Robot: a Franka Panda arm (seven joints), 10 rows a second.
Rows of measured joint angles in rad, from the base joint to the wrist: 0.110, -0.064, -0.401, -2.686, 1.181, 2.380, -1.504; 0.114, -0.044, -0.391, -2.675, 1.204, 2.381, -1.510; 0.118, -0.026, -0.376, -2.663, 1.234, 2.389, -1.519; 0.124, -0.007, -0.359, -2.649, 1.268, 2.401, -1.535; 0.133, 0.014, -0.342, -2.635, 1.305, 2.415, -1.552; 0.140, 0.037, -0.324, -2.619, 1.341, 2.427, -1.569; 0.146, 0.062, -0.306, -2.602, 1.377, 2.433, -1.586; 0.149, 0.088, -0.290, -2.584, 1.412, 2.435, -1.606
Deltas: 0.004, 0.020, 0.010, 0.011, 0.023, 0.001, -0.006; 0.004, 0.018, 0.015, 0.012, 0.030, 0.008, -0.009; 0.006, 0.019, 0.017, 0.014, 0.034, 0.012, -0.016; 0.009, 0.021, 0.017, 0.014, 0.037, 0.014, -0.017; 0.007, 0.023, 0.018, 0.016, 0.036, 0.012, -0.017; 0.006, 0.025, 0.018, 0.017, 0.036, 0.006, -0.017; 0.003, 0.026, 0.016, 0.018, 0.035, 0.002, -0.020
